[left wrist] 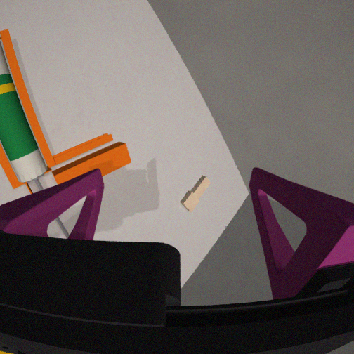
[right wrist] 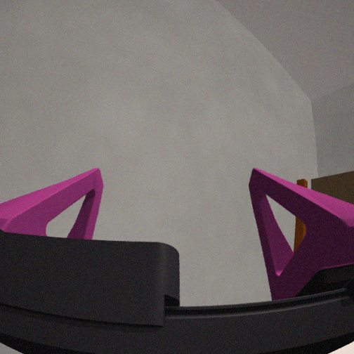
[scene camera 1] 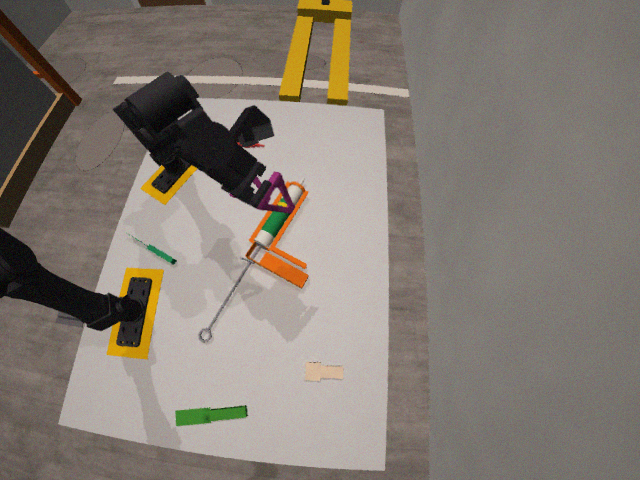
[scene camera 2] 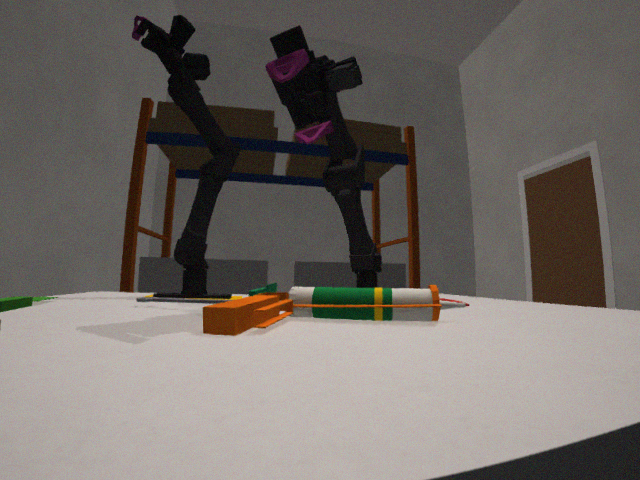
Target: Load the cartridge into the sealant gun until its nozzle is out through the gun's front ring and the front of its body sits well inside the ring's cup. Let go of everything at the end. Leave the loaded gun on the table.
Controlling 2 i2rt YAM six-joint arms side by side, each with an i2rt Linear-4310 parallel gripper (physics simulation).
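Places are measured from the left arm's base along level axes (x up, y left, z back), in millimetres.
Where they show: left gripper, between the fingertips: (scene camera 1: 280, 205) (scene camera 2: 299, 112); right gripper, between the fingertips: (scene camera 2: 150, 25); left arm's base, origin of its link: (scene camera 1: 177, 169); right arm's base, origin of its link: (scene camera 1: 135, 311) (scene camera 2: 194, 297).
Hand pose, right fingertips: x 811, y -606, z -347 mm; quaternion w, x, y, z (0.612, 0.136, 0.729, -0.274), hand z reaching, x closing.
Things, the pixels of their top centre, and the offset from my right fingertips. "*": a spot on its surface instead.
- orange sealant gun, a spot on its surface: (scene camera 2: 222, 316) * dy +510, dx -790, dz -262 mm
- white cartridge, centre of its top: (scene camera 2: 375, 287) (scene camera 1: 282, 205) dy +663, dx -762, dz -84 mm
- nozzle, centre of its top: (scene camera 2: 443, 299) dy +764, dx -779, dz -79 mm
- front ring, a spot on its surface: (scene camera 2: 434, 303) * dy +748, dx -782, dz -106 mm
- gun's grey rod, centre of its top: (scene camera 1: 234, 285) dy +388, dx -785, dz -98 mm
- green-handled pointed tool, centre of its top: (scene camera 2: 265, 283) (scene camera 1: 145, 244) dy +339, dx -767, dz +206 mm
- green piece, centre of its top: (scene camera 2: 24, 296) (scene camera 1: 209, 415) dy +75, dx -795, dz -238 mm
- beige piece, centre of its top: (scene camera 1: 324, 371) dy +326, dx -796, dz -433 mm
- red item, centre of its top: (scene camera 1: 247, 143) dy +825, dx -801, dz +188 mm
The orange sealant gun (scene camera 1: 284, 270) (scene camera 2: 222, 316) (left wrist: 95, 165) lies on the table, its front toward the top in scene camera 1. The green and white cartridge (scene camera 1: 273, 225) (scene camera 2: 343, 303) (left wrist: 17, 125) lies in its frame. In scene camera 2 the nozzle (scene camera 2: 454, 304) sticks out through the front ring (scene camera 2: 434, 303), and the body's front end meets the ring; the depth inside the cup is hard to tell. My left gripper (scene camera 2: 300, 99) (left wrist: 176, 176) is open and empty, high above the gun. My right gripper (scene camera 2: 138, 28) (right wrist: 175, 176) is open and empty, raised far from it.
The gun's grey rod (scene camera 1: 227, 297) extends backward to a loop. A green-handled pointed tool (scene camera 1: 161, 254) lies near the arm bases. A green piece (scene camera 1: 222, 414) and a beige piece (scene camera 1: 324, 372) (left wrist: 195, 194) lie lower on the table. A red item (scene camera 1: 255, 145) is partly hidden by the left arm.
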